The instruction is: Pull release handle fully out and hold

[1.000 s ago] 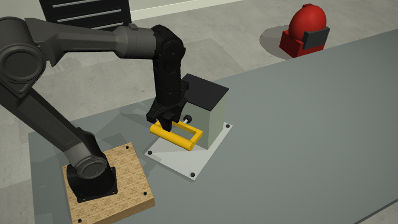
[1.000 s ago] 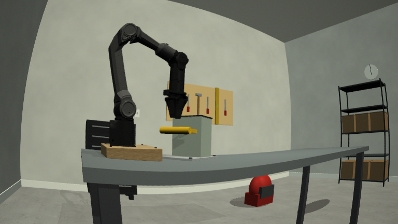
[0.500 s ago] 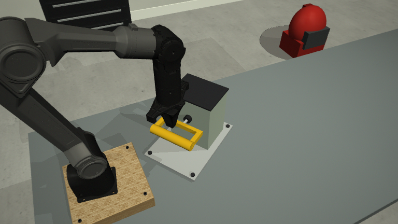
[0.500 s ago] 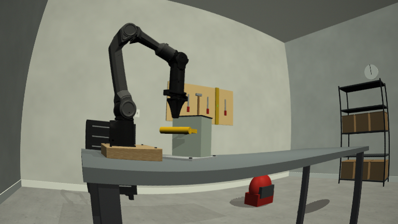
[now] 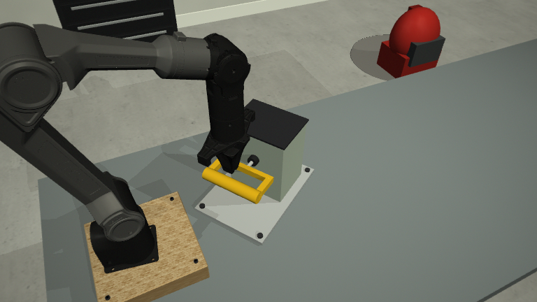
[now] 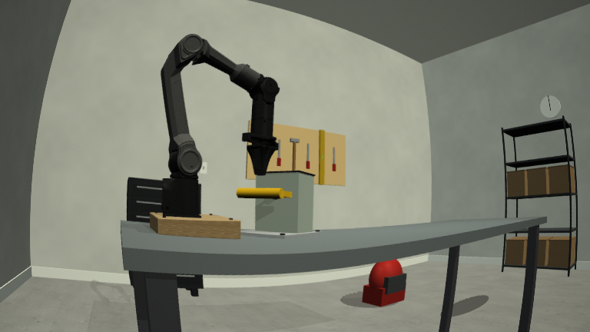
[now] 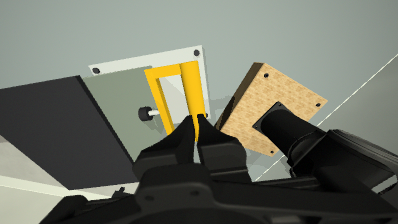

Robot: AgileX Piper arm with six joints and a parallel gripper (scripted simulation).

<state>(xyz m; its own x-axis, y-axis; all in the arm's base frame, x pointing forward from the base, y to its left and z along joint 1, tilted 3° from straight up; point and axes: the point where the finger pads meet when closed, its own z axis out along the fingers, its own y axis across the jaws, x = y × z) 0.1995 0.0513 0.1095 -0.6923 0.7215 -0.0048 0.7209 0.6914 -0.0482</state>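
Now: hand 50 mm above the yellow release handle, 40 mm to the right of it and 40 mm short of it.
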